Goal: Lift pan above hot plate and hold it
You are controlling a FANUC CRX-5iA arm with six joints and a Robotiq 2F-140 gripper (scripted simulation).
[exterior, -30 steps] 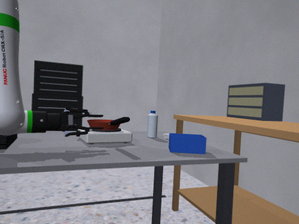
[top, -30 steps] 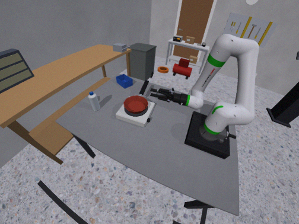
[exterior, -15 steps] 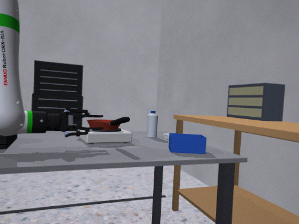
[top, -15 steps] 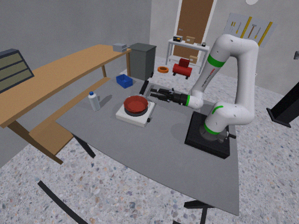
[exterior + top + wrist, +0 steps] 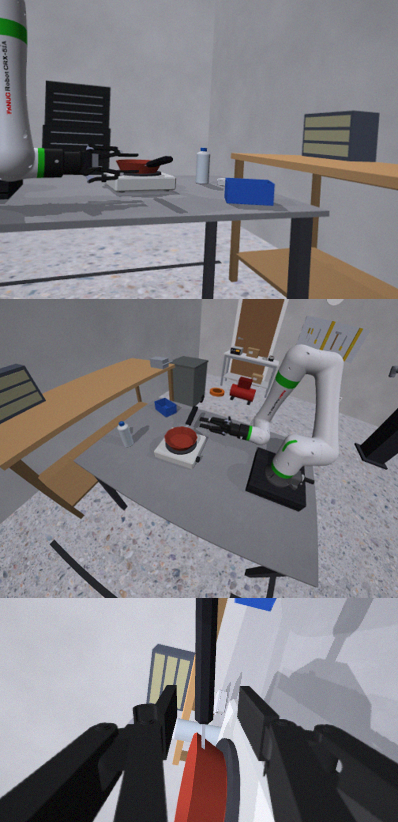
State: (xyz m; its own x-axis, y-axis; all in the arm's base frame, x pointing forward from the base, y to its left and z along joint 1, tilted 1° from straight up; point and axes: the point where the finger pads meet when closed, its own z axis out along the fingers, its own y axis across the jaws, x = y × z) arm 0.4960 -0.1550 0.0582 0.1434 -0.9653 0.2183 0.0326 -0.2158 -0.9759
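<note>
The pan is 8 cm ahead of my hand, 11 cm to the left of it and 2 cm below it. Round my hand: hot plate 5 cm ahead, 17 cm to the left, 8 cm below; white bottle 40 cm ahead, 29 cm to the left, 3 cm below.
</note>
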